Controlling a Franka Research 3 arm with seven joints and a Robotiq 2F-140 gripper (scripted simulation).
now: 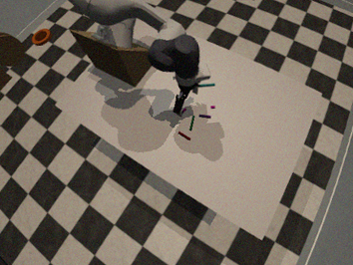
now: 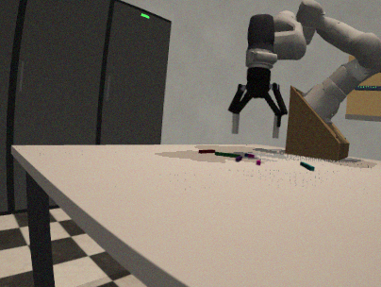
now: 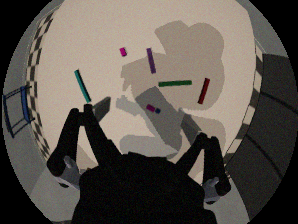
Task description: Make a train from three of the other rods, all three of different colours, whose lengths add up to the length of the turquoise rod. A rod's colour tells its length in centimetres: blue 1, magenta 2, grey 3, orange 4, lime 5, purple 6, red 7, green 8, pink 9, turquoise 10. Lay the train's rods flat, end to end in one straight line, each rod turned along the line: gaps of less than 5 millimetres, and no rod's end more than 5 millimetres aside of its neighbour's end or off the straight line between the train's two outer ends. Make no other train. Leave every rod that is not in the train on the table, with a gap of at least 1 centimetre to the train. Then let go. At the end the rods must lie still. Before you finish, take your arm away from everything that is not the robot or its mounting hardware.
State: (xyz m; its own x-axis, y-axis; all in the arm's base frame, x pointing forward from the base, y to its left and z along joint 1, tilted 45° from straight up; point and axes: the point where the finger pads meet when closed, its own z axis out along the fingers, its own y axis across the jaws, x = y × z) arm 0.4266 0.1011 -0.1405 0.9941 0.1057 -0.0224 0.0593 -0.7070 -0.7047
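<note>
Now: the blue rod 10 mm behind my hand, 30 mm to the right of it and 70 mm below it. From my hand the other things lie so: purple rod: 100 mm ahead, 20 mm to the left, 70 mm below; then red rod: 70 mm ahead, 130 mm to the right, 70 mm below; then green rod: 60 mm ahead, 50 mm to the right, 70 mm below.
</note>
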